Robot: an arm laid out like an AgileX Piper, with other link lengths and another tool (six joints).
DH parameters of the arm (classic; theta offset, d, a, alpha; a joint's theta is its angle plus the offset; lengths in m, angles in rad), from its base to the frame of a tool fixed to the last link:
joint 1: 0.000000 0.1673 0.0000 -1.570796
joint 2: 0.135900 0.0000 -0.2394 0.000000
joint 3: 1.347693 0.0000 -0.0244 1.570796
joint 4: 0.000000 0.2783 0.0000 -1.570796
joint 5: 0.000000 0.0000 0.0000 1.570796
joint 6: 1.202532 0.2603 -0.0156 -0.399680
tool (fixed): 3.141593 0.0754 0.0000 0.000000
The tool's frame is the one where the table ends.
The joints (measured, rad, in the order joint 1, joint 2, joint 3, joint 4, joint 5, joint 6), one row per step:
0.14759, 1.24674, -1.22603, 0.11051, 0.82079, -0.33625
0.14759, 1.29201, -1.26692, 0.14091, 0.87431, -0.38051
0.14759, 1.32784, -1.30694, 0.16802, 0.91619, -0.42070
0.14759, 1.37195, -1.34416, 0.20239, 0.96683, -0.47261
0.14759, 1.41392, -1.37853, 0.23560, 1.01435, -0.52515
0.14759, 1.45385, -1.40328, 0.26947, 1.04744, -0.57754
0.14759, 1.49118, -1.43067, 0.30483, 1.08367, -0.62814
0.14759, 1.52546, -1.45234, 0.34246, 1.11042, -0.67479
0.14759, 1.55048, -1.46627, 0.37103, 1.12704, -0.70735
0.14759, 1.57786, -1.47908, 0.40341, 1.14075, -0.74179
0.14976, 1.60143, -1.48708, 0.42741, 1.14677, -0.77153
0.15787, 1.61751, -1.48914, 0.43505, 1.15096, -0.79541
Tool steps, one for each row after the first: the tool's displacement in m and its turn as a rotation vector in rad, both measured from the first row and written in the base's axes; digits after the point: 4 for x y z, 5 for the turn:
-0.0030, 0.0095, -0.0131, -0.00928, 0.05251, 0.03962
-0.0048, 0.0185, -0.0189, -0.01482, 0.08439, 0.07711
-0.0097, 0.0299, -0.0313, -0.02167, 0.13274, 0.12791
-0.0153, 0.0413, -0.0427, -0.02752, 0.17665, 0.18141
-0.0200, 0.0526, -0.0539, -0.02956, 0.21230, 0.23385
-0.0255, 0.0645, -0.0624, -0.02703, 0.24419, 0.28779
-0.0302, 0.0766, -0.0694, -0.01767, 0.26869, 0.33766
-0.0335, 0.0856, -0.0742, -0.00776, 0.28484, 0.37267
-0.0364, 0.0955, -0.0794, 0.00595, 0.29984, 0.40887
-0.0383, 0.1037, -0.0846, 0.01436, 0.30973, 0.43946
-0.0417, 0.1099, -0.0906, 0.00896, 0.31914, 0.46855

